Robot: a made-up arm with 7 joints. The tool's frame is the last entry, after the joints.
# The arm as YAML. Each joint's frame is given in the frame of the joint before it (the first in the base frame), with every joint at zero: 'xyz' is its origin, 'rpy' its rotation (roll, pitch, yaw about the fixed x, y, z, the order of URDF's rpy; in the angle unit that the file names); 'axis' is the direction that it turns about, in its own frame. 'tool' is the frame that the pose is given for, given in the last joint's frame.
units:
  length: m
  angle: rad
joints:
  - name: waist
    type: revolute
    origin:
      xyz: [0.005, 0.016, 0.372]
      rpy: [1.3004, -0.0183, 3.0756]
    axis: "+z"
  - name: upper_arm
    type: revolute
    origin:
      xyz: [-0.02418, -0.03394, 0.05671]
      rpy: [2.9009, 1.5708, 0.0]
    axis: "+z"
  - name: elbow
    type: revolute
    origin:
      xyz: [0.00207, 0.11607, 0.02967]
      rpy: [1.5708, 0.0, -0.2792]
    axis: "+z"
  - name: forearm
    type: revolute
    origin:
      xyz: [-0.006, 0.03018, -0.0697]
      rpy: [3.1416, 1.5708, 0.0]
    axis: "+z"
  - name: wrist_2
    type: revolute
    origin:
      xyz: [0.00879, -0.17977, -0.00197]
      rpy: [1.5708, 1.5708, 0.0]
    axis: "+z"
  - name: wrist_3
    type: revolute
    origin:
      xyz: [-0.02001, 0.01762, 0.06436]
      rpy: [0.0, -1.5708, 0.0]
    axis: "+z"
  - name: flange
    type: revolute
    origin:
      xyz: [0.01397, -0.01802, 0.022]
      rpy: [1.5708, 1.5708, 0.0]
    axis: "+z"
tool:
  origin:
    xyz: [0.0, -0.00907, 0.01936]
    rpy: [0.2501, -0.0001, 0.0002]
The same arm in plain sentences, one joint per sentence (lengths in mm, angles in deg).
The arm has seven revolute joints in a row. What follows holds with every joint at zero, and every direction is one of the base frame's.
The first joint is mounted 5 mm along +x and 16 mm along +y and 372 mm along +z from the base frame's origin and turns about the direction (0.068403, 0.961235, 0.26711).
The second joint is mounted 28 mm along +x and 62 mm along +y and 18 mm along -z from the first joint and turns about the direction (0.968913, -0.0002, -0.247403).
The third joint is mounted 1 mm along +x and 30 mm along +y and 116 mm along -z from the second joint and turns about the direction (0.247403, -0.0001, 0.968913).
The fourth joint is mounted 12 mm along +x and 6 mm along +y and 75 mm along -z from the third joint and turns about the direction (0.0002, 1, 0.0001).
The fifth joint is mounted 172 mm along +x and 2 mm along -y and 53 mm along -z from the fourth joint and turns about the direction (0.968913, -0.0002, -0.247403).
The sixth joint is mounted 58 mm along +x and 20 mm along +y and 33 mm along -z from the fifth joint and turns about the direction (0.0002, 1, 0.0001).
The seventh joint is mounted 18 mm along +x and 22 mm along +y and 14 mm along +z from the sixth joint and turns about the direction (0.247403, -0.0001, 0.968913).
The tool frame, which is the frame that the pose is given for, is mounted 4 mm along -x and 21 mm along +z from the seventh joint; its axes are the base frame's turned by roll 0, pitch 0 and yaw -90 deg (as in URDF: about the fixed x, then y, then z).

